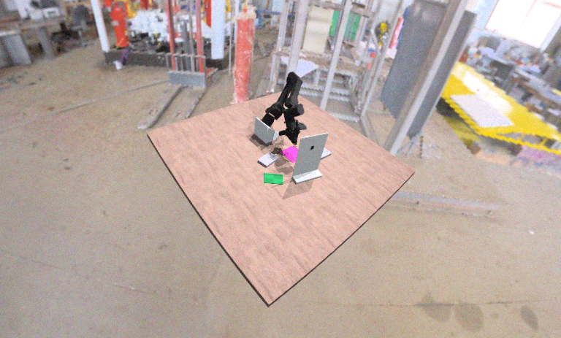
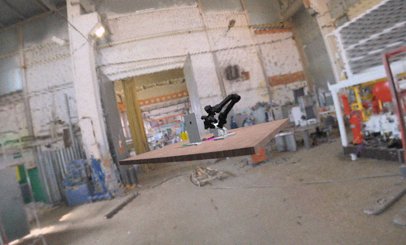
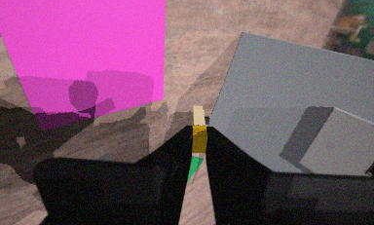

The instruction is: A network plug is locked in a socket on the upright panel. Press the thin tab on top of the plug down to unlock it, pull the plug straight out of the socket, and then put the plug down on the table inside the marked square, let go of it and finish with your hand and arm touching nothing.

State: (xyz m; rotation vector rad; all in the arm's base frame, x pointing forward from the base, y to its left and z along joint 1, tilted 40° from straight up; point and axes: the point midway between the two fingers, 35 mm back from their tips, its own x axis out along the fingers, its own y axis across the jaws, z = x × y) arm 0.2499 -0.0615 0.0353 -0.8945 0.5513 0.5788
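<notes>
The magenta marked square lies 20 mm behind my gripper tip, 30 mm to the left of it and 100 mm below it. From my gripper tip the other things lie so: green patch 40 mm ahead, 220 mm to the right, 100 mm below; yellow plug right at my gripper tip; light-grey panel 140 mm ahead, 60 mm to the right, 20 mm above.
</notes>
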